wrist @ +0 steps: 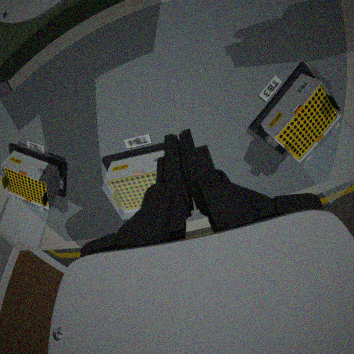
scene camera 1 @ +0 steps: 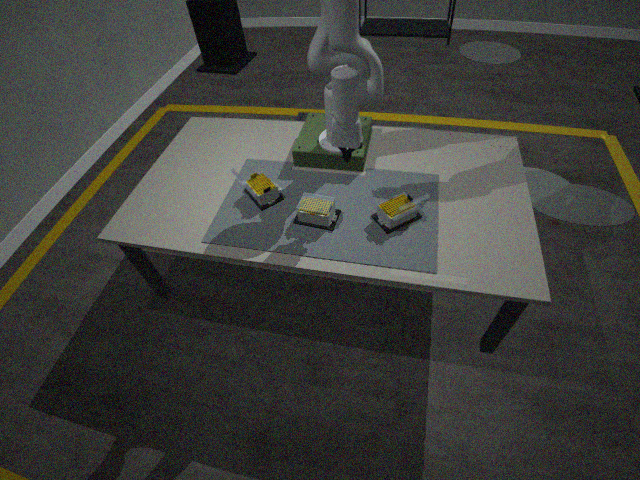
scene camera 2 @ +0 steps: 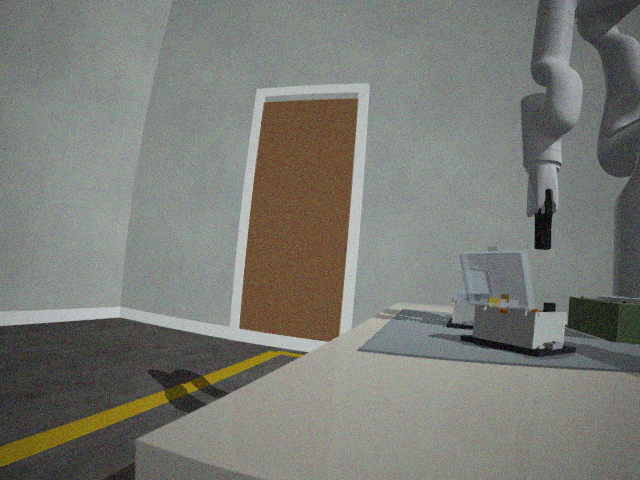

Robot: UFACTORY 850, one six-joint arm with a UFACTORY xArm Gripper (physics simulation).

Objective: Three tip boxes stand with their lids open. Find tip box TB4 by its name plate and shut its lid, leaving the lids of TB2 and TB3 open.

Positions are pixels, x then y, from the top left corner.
gripper: wrist 183, 150; scene camera 1; scene camera 2
same spot on gripper: [scene camera 1: 347, 153] = [scene camera 2: 537, 230]
